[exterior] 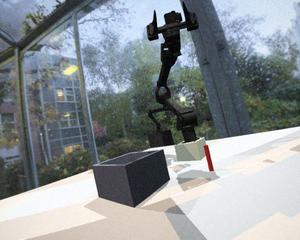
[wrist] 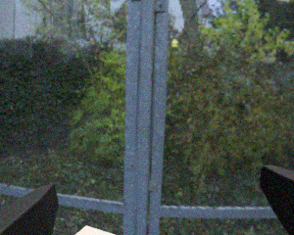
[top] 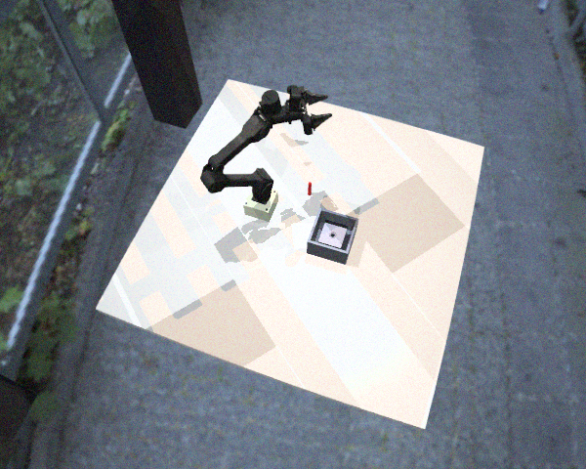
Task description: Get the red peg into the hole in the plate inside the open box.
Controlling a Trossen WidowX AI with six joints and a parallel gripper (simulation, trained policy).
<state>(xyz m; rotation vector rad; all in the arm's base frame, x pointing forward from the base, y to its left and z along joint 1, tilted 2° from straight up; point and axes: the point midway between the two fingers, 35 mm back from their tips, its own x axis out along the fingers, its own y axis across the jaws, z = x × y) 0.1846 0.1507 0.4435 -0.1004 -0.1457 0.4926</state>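
The red peg lies 5 cm behind my gripper tip, 2 cm to the right of it and 49 cm below it. Also, from my gripper tip: dark box: 11 cm ahead, 21 cm to the right, 50 cm below.
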